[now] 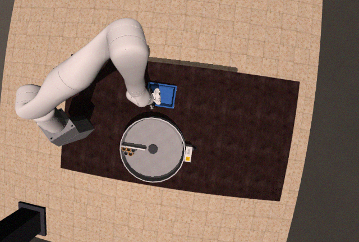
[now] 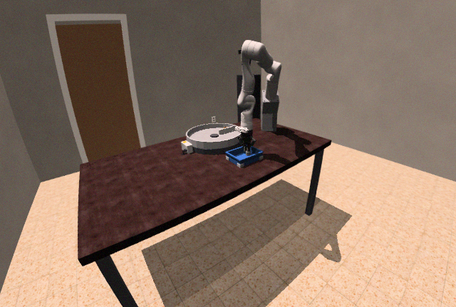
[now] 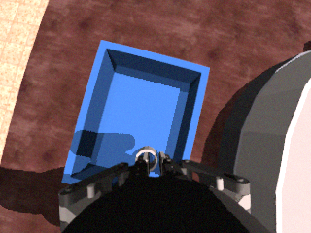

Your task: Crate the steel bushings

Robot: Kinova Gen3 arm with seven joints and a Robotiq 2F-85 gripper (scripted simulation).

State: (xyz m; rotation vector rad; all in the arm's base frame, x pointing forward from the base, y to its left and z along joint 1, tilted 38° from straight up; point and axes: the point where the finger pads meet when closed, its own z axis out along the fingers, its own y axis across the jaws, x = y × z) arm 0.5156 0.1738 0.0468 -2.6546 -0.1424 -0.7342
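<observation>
The blue crate lies 5 cm ahead of my hand, 3 cm to the left of it and 2 cm below it. Also, from my hand: round grey turning table (3 cm ahead, 33 cm to the right, 1 cm above).
</observation>
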